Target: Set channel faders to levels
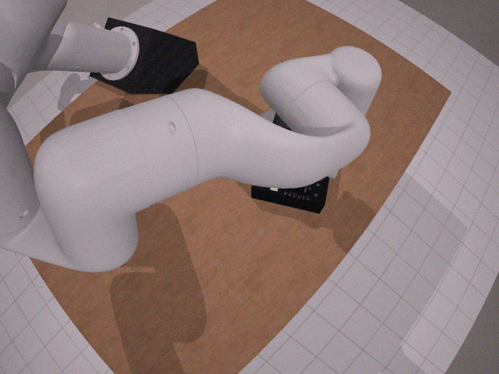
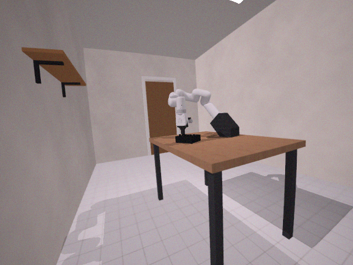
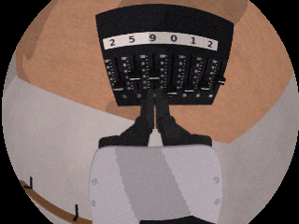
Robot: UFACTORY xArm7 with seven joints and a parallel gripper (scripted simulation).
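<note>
Right now the channel fader cap is 3 cm below my hand, 2 cm to the right of it and 2 cm behind it. The rest, counted from my hand: master fader cap 7 cm behind, 6 cm to the left, 3 cm below; fader 4 cm to the right, 3 cm below, 1 cm ahead.
</note>
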